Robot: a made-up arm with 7 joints. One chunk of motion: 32 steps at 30 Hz.
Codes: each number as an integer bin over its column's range. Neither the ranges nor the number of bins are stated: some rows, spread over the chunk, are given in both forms.
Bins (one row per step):
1: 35 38 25 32 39 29
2: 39 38 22 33 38 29
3: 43 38 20 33 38 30
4: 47 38 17 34 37 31
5: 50 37 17 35 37 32
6: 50 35 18 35 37 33
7: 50 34 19 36 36 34
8: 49 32 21 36 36 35
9: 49 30 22 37 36 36
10: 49 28 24 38 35 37
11: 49 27 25 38 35 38
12: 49 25 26 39 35 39
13: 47 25 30 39 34 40
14: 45 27 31 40 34 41
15: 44 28 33 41 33 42
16: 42 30 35 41 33 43
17: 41 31 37 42 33 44
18: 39 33 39 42 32 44
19: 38 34 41 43 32 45
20: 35 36 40 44 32 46
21: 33 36 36 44 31 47
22: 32 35 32 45 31 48
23: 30 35 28 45 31 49
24: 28 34 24 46 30 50
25: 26 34 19 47 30 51
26: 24 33 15 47 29 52
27: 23 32 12 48 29 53
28: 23 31 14 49 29 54
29: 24 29 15 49 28 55
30: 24 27 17 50 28 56
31: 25 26 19 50 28 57
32: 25 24 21 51 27 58
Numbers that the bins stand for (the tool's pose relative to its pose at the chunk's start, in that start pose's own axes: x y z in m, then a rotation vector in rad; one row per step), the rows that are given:
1: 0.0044 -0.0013 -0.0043 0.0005 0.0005 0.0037
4: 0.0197 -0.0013 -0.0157 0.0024 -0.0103 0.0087
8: 0.0222 -0.0232 -0.0100 0.0043 -0.0157 0.0189
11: 0.0222 -0.0414 -0.0043 0.0062 -0.0211 0.0265
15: 0.0159 -0.0378 0.0071 0.0090 -0.0319 0.0367
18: 0.0095 -0.0195 0.0157 0.0100 -0.0373 0.0417
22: 0.0006 -0.0122 0.0057 0.0129 -0.0427 0.0519
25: -0.0070 -0.0159 -0.0129 0.0148 -0.0481 0.0595
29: -0.0095 -0.0341 -0.0186 0.0167 -0.0589 0.0697
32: -0.0083 -0.0524 -0.0100 0.0186 -0.0643 0.0773
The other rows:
2: 0.0095 -0.0013 -0.0086 0.0014 -0.0049 0.0037
3: 0.0146 -0.0013 -0.0114 0.0014 -0.0049 0.0062
5: 0.0235 -0.0049 -0.0157 0.0033 -0.0103 0.0113
6: 0.0235 -0.0122 -0.0143 0.0033 -0.0103 0.0138
7: 0.0235 -0.0159 -0.0129 0.0043 -0.0157 0.0163
9: 0.0222 -0.0305 -0.0086 0.0052 -0.0157 0.0214
10: 0.0222 -0.0378 -0.0057 0.0062 -0.0211 0.0240
12: 0.0222 -0.0487 -0.0029 0.0071 -0.0211 0.0290
13: 0.0197 -0.0487 0.0029 0.0071 -0.0265 0.0316
14: 0.0171 -0.0414 0.0043 0.0081 -0.0265 0.0341
16: 0.0133 -0.0305 0.0100 0.0090 -0.0319 0.0392
17: 0.0121 -0.0268 0.0129 0.0100 -0.0319 0.0417
19: 0.0083 -0.0159 0.0186 0.0110 -0.0373 0.0443
20: 0.0044 -0.0086 0.0171 0.0119 -0.0373 0.0468
21: 0.0019 -0.0086 0.0114 0.0119 -0.0427 0.0494
23: -0.0019 -0.0122 0.0000 0.0129 -0.0427 0.0544
24: -0.0044 -0.0159 -0.0057 0.0138 -0.0481 0.0570
26: -0.0095 -0.0195 -0.0186 0.0148 -0.0535 0.0621
27: -0.0108 -0.0232 -0.0229 0.0157 -0.0535 0.0646
28: -0.0108 -0.0268 -0.0200 0.0167 -0.0535 0.0671
30: -0.0095 -0.0414 -0.0157 0.0176 -0.0589 0.0722
31: -0.0083 -0.0451 -0.0129 0.0176 -0.0589 0.0748

